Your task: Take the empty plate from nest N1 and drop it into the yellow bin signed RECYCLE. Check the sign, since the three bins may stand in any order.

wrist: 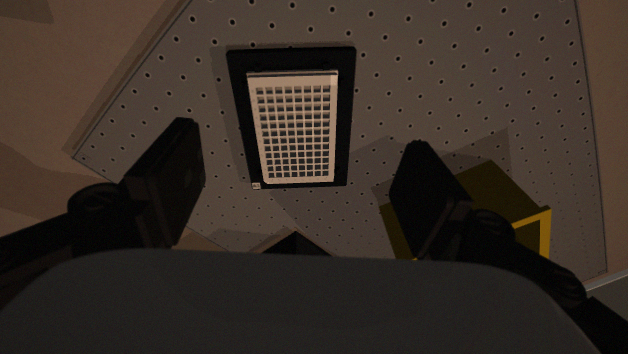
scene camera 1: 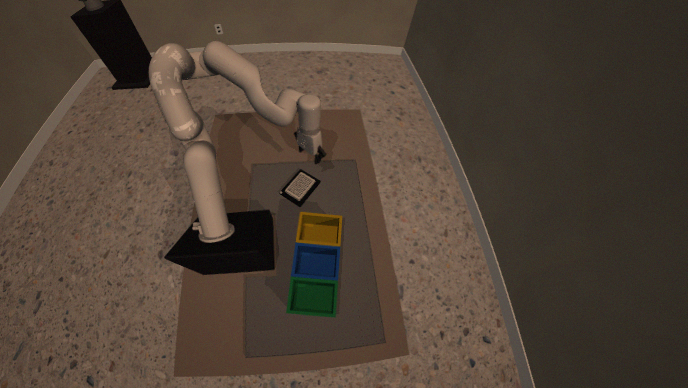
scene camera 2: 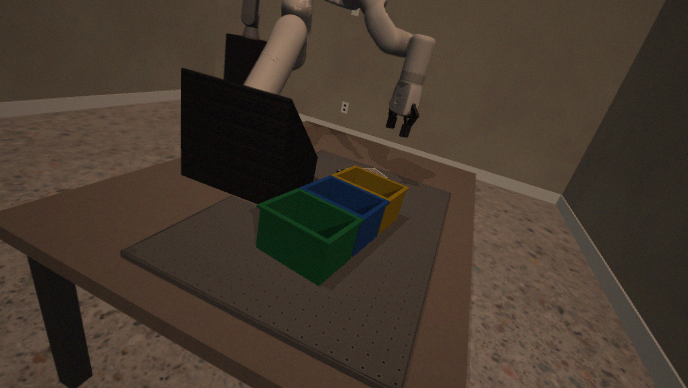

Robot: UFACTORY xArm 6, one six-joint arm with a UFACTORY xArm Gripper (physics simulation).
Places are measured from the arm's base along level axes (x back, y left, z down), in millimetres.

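Pixels of known places: gripper, fingertip midpoint: (wrist: 303, 159) (scene camera 1: 309, 156) (scene camera 2: 396, 132); arm's base, link origin: (scene camera 1: 217, 233) (scene camera 2: 249, 111).
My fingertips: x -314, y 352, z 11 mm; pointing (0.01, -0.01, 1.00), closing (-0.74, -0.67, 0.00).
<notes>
For each thing: its middle in the pictures, then the offset to it from my fingertips. "pt": a spot on its surface instead. Level surfaces: height alone.
- pale plate, body centre: (wrist: 296, 133) (scene camera 2: 366, 174) (scene camera 1: 300, 186) dx +46, dy -53, dz +157 mm
- black nest, surface spot: (wrist: 344, 125) pt dx +0, dy -79, dz +164 mm
- small white tag, surface spot: (wrist: 256, 186) pt dx +134, dy -87, dz +164 mm
- yellow bin, surface spot: (wrist: 495, 185) pt dx -114, dy -237, dz +134 mm
- perforated grey board, surface height: dz +176 mm
The pale plate (scene camera 1: 300, 185) (scene camera 2: 375, 172) (wrist: 296, 131), with a grid of small wells, sits in a black nest (scene camera 1: 300, 203) (wrist: 344, 125). A small white tag (wrist: 256, 186) is at one nest corner; its text is too small to read. My gripper (scene camera 1: 310, 155) (scene camera 2: 397, 131) (wrist: 303, 159) is open and empty, high above the board. In the wrist view its fingers stand to the left and right of the nest, with the plate's long sides running roughly up and down between them. The yellow bin (scene camera 1: 320, 231) (scene camera 2: 392, 216) (wrist: 495, 185) stands near the nest; its RECYCLE sign does not show.
The blue bin (scene camera 1: 316, 262) (scene camera 2: 369, 232) and green bin (scene camera 1: 313, 297) (scene camera 2: 305, 240) stand in a row with the yellow one on the perforated grey board (scene camera 1: 360, 320) (scene camera 2: 380, 320) (wrist: 425, 110). The black arm base (scene camera 1: 240, 260) (scene camera 2: 240, 135) is beside the row.
</notes>
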